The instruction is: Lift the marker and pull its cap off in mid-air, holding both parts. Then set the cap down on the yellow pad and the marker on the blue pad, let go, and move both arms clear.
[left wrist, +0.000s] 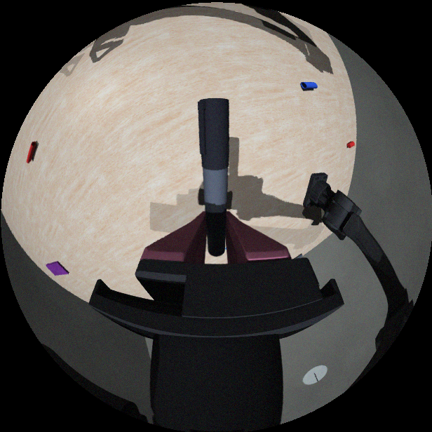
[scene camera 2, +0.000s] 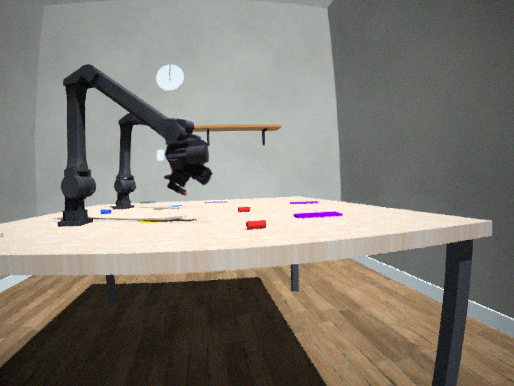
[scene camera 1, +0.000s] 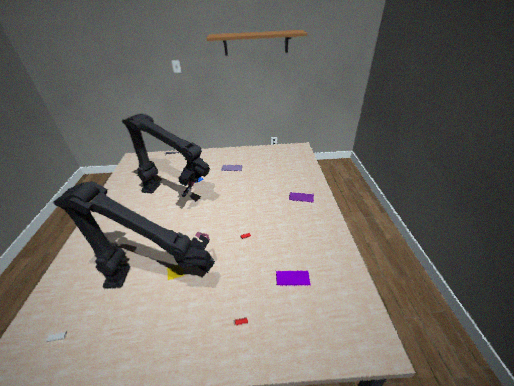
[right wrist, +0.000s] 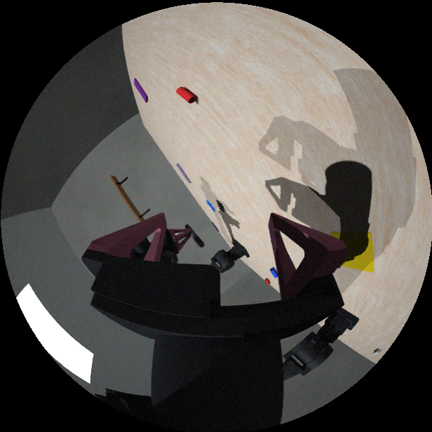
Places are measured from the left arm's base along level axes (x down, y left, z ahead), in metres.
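Pixels of known places: left gripper, fingertip midpoint: [scene camera 1: 190,185]; right gripper, fingertip midpoint: [scene camera 2: 191,184] [scene camera 1: 202,242]; left arm's base, origin of the base link: [scene camera 2: 123,208] [scene camera 1: 151,187]; right arm's base, origin of the base link: [scene camera 2: 76,224] [scene camera 1: 117,276].
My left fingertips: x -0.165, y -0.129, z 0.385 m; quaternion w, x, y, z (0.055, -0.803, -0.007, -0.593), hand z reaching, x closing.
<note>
Ahead of a thing's pixels: the offset from my left fingertips to its top centre.
My left gripper [left wrist: 215,217] [scene camera 1: 189,187] is shut on the marker [left wrist: 215,187] [right wrist: 195,236] and holds it above the table. The marker is dark with a grey band; the wider dark cap [left wrist: 214,132] is on its far end, beyond the fingers. My right gripper [right wrist: 217,218] [scene camera 1: 202,236] is open and empty, tilted in the air, apart from the marker. The yellow pad {dx +0.164, dy -0.461, dz +0.093 m} [scene camera 1: 174,274] [scene camera 2: 149,221] [right wrist: 364,256] lies partly under the right arm in scene camera 1. The blue pad {dx +0.164, dy +0.281, dz -0.115 m} [scene camera 1: 200,179] [right wrist: 210,205] [scene camera 2: 175,206] is mostly hidden behind the left gripper in scene camera 1.
Red blocks {dx +0.144, dy -0.185, dz +0.371 m} [scene camera 1: 245,235] {dx +0.144, dy -0.633, dz +0.472 m} [scene camera 1: 241,321] lie in the middle and at the front. Purple plates {dx +0.157, dy +0.205, dz +0.636 m} [scene camera 1: 301,197] {dx +0.157, dy -0.389, dz +0.650 m} [scene camera 1: 293,278] lie at the right, a lilac plate {dx +0.157, dy +0.459, dz +0.095 m} [scene camera 1: 232,168] at the back. A white block {dx +0.153, dy -0.834, dz -0.226 m} [scene camera 1: 56,336] lies front left. A blue block {dx +0.144, dy -0.192, dz -0.284 m} [scene camera 2: 106,211] [left wrist: 309,86] lies between the arm bases.
</note>
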